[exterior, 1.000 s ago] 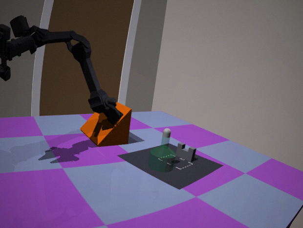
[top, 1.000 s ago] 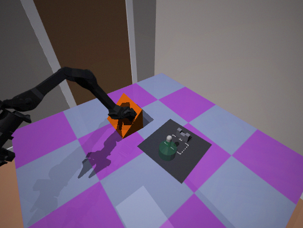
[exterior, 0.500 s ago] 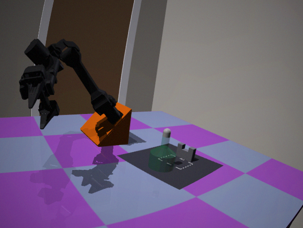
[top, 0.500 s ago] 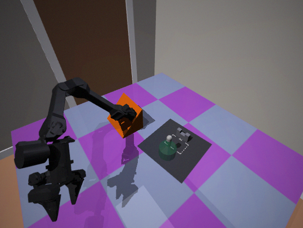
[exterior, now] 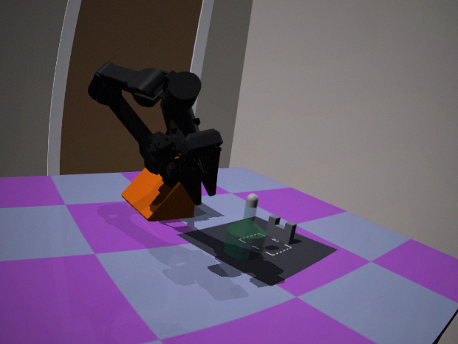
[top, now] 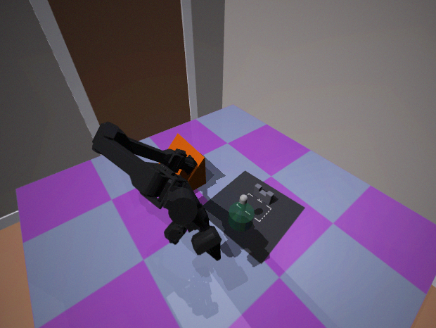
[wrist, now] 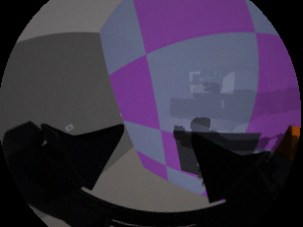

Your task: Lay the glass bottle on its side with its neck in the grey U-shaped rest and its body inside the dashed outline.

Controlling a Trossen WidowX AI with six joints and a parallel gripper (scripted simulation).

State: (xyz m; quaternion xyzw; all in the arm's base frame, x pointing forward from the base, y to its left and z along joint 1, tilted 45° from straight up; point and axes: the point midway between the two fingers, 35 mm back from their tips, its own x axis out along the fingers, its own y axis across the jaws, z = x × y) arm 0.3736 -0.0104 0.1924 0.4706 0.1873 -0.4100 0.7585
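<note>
Right now my gripper tip is 11 cm past the green glass bottle, 20 cm to the right of it and 10 cm above it. From my gripper tip the other things lie so: dark mat (13 cm behind, 27 cm to the left, 19 cm below).
</note>
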